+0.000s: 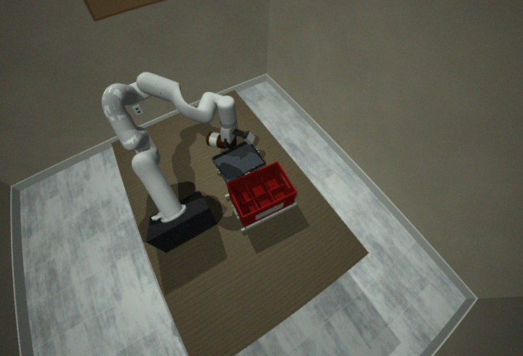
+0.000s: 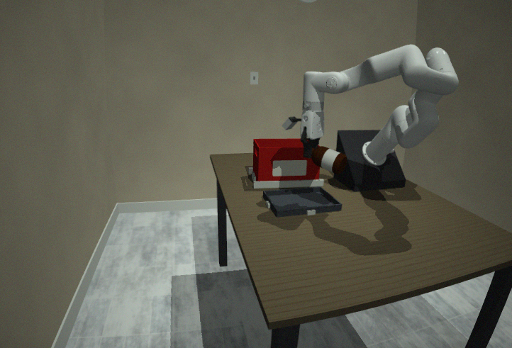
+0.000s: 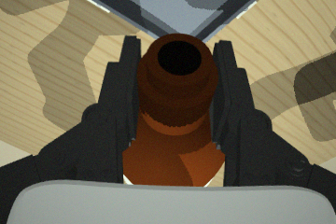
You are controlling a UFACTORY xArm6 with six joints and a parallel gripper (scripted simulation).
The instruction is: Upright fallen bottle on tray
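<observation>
The brown bottle lies 5 cm to the left of my hand, 3 cm behind it and 1 cm below it. From my hand the other things lie so: dark grey tray (19 cm below, 3 cm ahead); red crate (27 cm to the right, 12 cm below, 2 cm behind).
</observation>
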